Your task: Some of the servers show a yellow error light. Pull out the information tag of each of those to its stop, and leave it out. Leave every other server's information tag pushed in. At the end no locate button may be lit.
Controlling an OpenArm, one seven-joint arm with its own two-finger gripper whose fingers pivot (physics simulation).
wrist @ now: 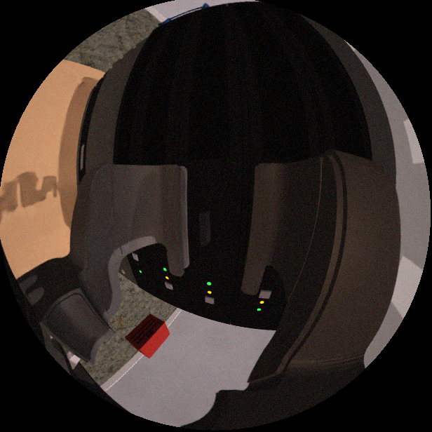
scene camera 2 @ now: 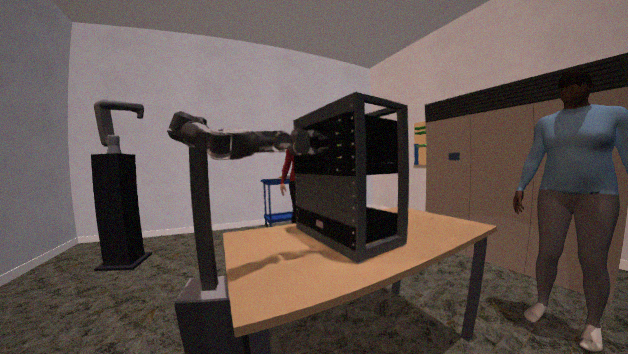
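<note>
The rack (scene camera 2: 402, 175) (wrist: 384, 125) holds black servers (scene camera 2: 320, 162) in its upper part. In the wrist view, three servers each show a green and a yellow light beside a grey button: yellow lights (wrist: 167, 277) (wrist: 209, 292) (wrist: 261, 302). Another server shows a green light (wrist: 140, 271); whether it has a yellow one cannot be told. My gripper (scene camera 2: 325, 142) (wrist: 218, 226) is partly open in front of the servers, with its fingers apart. A small grey tag (wrist: 205, 228) shows in the gap between the fingers, clear of both. Which tags are out is too dark to tell.
The rack stands on a wooden table (scene camera 2: 280, 300) (wrist: 35, 235). A person in a blue top (scene camera 2: 580, 150) stands at the right. Behind are a blue cart (scene camera 2: 270, 180) and a person in red (scene camera 2: 287, 170). Another arm (scene camera 2: 104, 125) stands on a black pedestal (scene camera 2: 115, 210). A red box (wrist: 150, 337) shows low.
</note>
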